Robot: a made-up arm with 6 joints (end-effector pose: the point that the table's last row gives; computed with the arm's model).
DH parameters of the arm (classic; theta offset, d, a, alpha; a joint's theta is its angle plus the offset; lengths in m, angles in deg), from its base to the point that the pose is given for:
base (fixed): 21.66 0 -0.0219 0
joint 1: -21.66 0.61 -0.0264 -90
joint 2: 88.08 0 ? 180
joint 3: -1.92 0.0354 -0.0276 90
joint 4: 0 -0.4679 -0.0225 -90
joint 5: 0 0.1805 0.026 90
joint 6: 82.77 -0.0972 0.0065 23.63
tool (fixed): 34.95 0.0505 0 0
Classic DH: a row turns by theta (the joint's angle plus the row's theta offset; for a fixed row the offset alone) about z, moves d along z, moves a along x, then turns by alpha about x.
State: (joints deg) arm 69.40 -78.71 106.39 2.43 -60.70 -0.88
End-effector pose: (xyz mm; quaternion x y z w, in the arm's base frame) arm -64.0 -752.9 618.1 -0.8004 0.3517 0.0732 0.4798
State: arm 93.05 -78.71 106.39 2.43 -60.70 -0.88
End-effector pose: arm 238.5 -707.9 618.1 -0.8555 0.1802 0.1700 0.4546
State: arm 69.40 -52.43 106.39 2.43 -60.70 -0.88
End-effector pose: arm -37.8 -683.2 921.0 -0.8757 0.3965 0.0605 0.2688
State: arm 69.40 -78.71 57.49 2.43 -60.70 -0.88
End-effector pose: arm -17.8 -630.0 968.4 -0.9039 0.4184 0.0469 0.0755
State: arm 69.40 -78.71 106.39 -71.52 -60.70 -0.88
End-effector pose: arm -227.9 -705.7 769.2 -0.7629 0.0701 -0.4902 0.4158
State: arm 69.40 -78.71 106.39 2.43 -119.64 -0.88
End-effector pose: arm -46.9 -701.8 576.4 0.9127 -0.4055 -0.0487 0.0128
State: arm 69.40 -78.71 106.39 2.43 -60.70 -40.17
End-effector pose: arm -77.9 -749.9 617.3 -0.8911 0.0261 0.0367 0.4515
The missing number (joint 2, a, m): -0.2384
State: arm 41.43 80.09 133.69 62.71 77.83 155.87
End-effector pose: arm 252.1 156.1 1181.9 0.6924 0.5385 -0.0609 0.4763
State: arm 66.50 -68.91 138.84 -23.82 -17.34 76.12
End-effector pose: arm -118.5 -766.4 514.4 -0.1842 0.4903 0.2846 0.8029
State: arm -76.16 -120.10 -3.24 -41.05 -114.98 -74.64
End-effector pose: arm -248.6 285.8 891.7 -0.3678 0.6477 0.6672 0.0056
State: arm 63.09 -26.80 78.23 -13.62 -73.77 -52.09
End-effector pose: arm 53.0 -279.2 1258.5 0.9124 -0.0144 -0.2457 0.3271
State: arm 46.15 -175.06 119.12 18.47 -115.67 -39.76
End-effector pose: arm 259.7 -2.5 33.6 -0.6316 -0.0727 -0.1919 0.7476
